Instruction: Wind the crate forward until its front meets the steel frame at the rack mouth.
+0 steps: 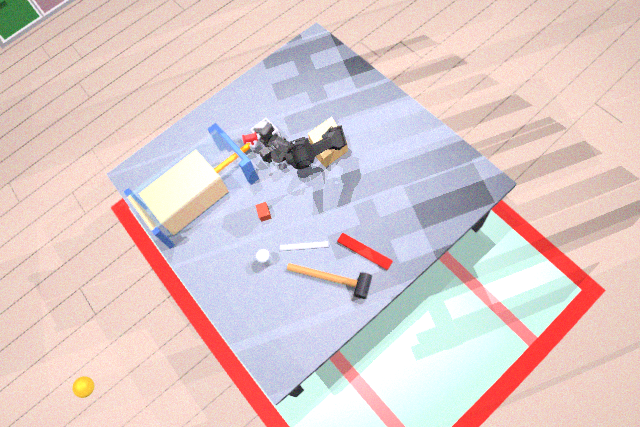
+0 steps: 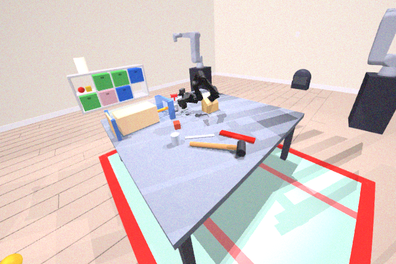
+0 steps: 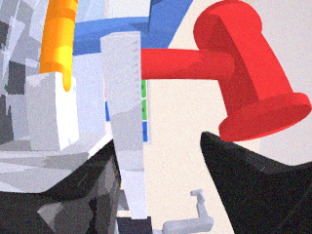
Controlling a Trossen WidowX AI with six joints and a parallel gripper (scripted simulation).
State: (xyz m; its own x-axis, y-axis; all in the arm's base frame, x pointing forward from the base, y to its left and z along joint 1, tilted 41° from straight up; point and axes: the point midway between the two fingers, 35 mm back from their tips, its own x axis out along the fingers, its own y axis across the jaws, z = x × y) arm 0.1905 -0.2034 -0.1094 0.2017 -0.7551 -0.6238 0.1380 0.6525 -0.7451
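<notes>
Now: the white crank handle 20 mm to the left of my gripper tip, 10 mm below it and 10 mm ahead of it. From my gripper tip the other things lie so: white bar 470 mm to the left, 200 mm ahead, 130 mm below; then red knob 40 mm ahead, 30 mm to the left, 20 mm above; then white winch 100 mm below, 70 mm behind, 20 mm to the right.
</notes>
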